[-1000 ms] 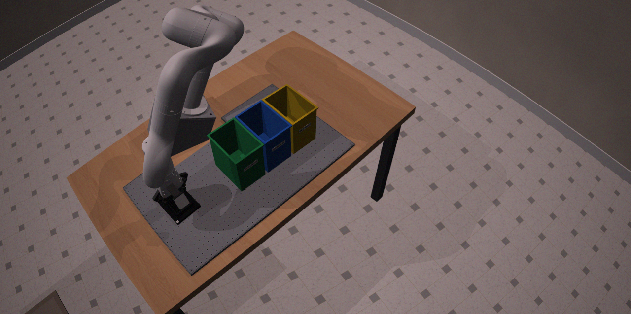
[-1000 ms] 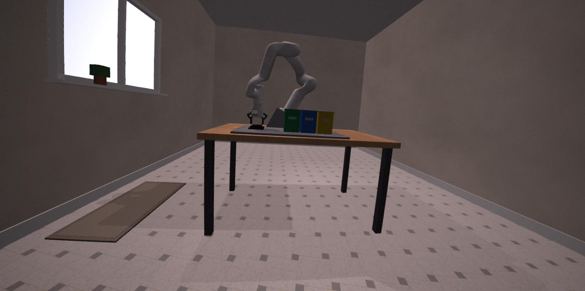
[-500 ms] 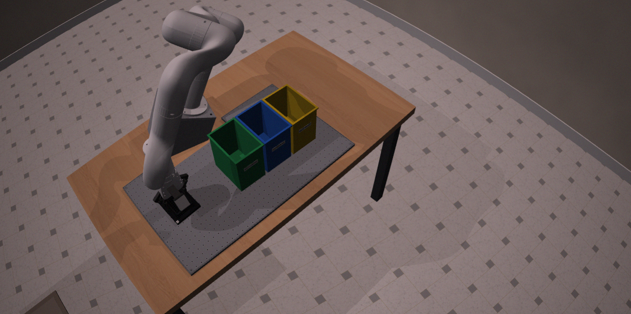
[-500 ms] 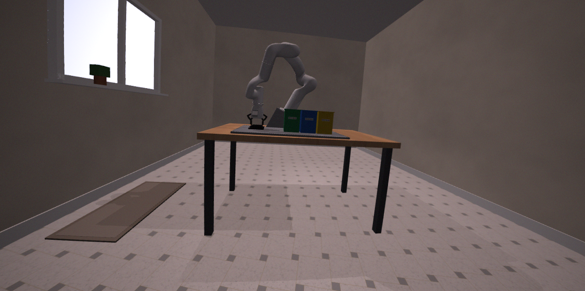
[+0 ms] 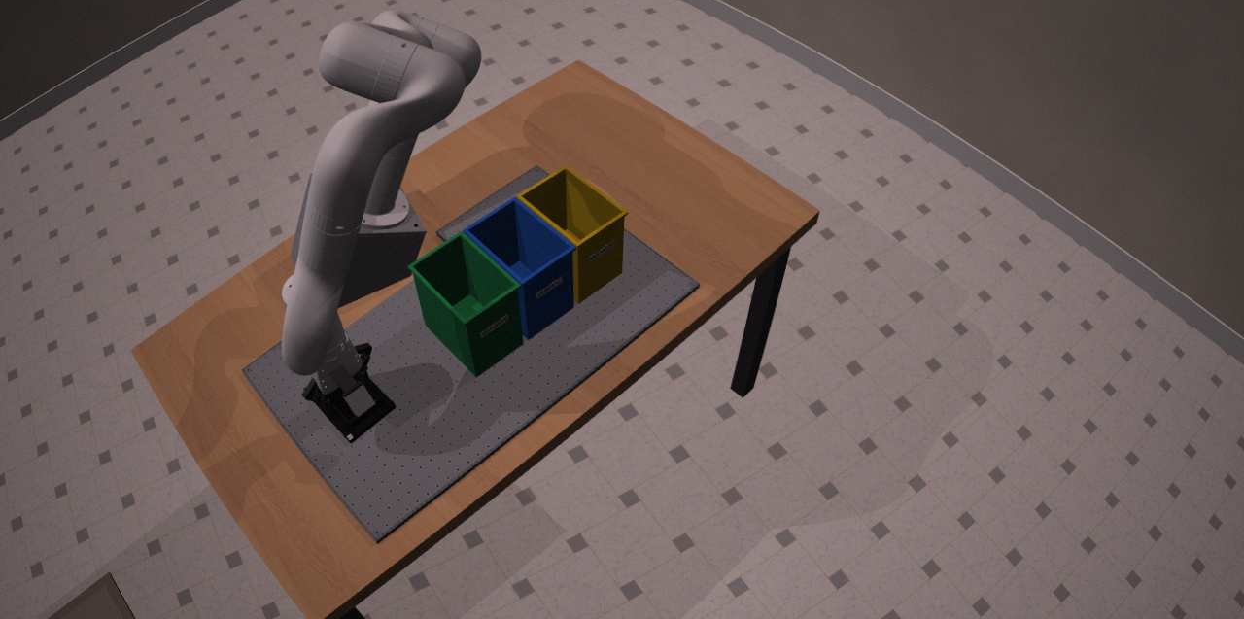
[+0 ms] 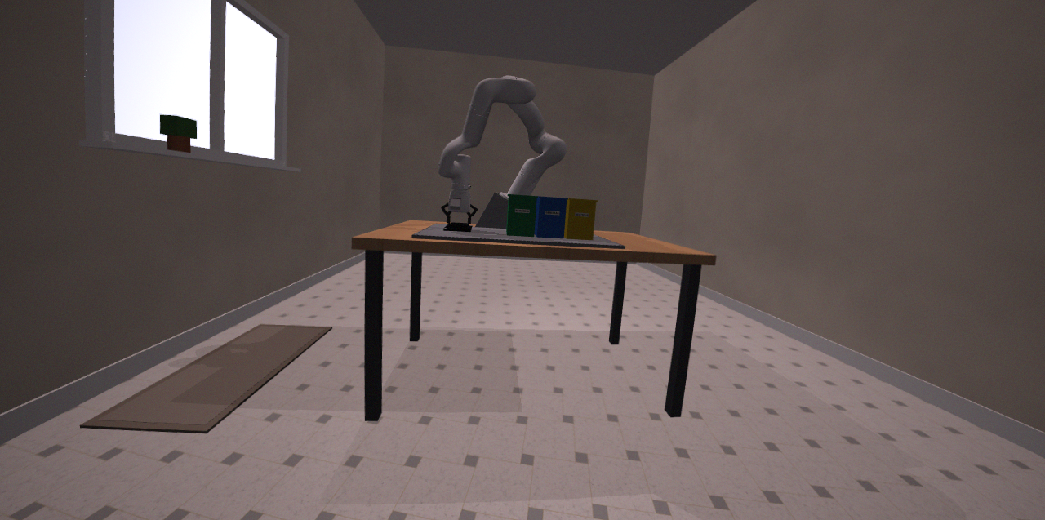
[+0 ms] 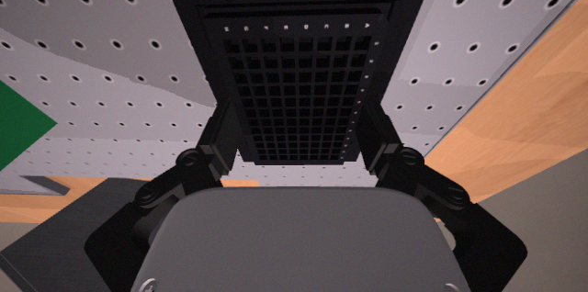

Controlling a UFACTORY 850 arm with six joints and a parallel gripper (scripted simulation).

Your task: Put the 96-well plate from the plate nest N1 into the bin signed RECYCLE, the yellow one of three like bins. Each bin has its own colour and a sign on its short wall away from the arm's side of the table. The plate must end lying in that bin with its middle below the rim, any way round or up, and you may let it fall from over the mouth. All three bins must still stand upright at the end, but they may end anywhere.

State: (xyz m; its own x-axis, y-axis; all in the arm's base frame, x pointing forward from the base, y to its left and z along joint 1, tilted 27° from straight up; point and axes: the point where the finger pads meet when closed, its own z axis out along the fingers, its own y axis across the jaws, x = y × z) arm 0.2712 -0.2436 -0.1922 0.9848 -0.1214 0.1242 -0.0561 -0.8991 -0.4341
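Now: hand 10 mm above the black 96-well plate. Round my hand: black plate nest: 20 mm below; green bin: 80 mm ahead, 280 mm to the left, 60 mm above; blue bin: 90 mm ahead, 410 mm to the left, 60 mm above.
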